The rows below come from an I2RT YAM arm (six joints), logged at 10 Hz.
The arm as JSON. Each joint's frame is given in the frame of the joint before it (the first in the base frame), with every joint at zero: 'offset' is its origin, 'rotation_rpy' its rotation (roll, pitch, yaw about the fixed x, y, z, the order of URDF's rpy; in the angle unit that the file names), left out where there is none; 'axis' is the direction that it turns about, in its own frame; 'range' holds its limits. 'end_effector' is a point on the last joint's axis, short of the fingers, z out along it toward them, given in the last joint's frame.
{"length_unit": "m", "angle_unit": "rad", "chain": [
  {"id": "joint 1", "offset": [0.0, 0.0, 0.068], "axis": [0.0, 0.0, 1.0], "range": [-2.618, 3.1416]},
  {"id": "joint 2", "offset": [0.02, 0.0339, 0.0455], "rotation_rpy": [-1.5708, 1.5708, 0.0], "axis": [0.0, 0.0, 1.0], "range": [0.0, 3.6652]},
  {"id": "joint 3", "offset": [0.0, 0.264, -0.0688], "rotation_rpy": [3.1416, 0.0, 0.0], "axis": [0.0, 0.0, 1.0], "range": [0.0, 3.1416]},
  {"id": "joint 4", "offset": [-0.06, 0.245, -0.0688], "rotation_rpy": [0.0, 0.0, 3.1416], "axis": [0.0, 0.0, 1.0], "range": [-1.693, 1.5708]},
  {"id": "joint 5", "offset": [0.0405, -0.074, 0.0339], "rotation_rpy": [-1.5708, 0.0, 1.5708], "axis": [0.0, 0.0, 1.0], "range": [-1.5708, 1.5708]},
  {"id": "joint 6", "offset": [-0.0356, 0.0, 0.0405], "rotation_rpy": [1.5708, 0.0, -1.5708], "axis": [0.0, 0.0, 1.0], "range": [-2.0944, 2.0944]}
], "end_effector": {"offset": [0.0, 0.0, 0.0], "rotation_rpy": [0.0, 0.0, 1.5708]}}
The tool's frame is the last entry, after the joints.
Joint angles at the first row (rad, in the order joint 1, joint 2, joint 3, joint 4, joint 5, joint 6):
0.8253 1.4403 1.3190 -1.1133 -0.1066 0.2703
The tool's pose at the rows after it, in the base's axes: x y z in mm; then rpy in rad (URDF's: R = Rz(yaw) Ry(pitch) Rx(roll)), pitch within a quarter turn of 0, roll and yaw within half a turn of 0:
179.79, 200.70, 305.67, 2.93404, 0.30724, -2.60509
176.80, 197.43, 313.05, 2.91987, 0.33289, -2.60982
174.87, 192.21, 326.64, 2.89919, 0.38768, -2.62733
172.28, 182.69, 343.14, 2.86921, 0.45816, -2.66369
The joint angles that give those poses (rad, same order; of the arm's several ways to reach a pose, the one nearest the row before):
0.8253 1.4254 1.3189 -1.1126 -0.1135 0.2768
0.8245 1.4013 1.3239 -1.1130 -0.1188 0.2783
0.8161 1.3682 1.3418 -1.1057 -0.1204 0.2809
0.7975 1.3205 1.3575 -1.0927 -0.1219 0.2878

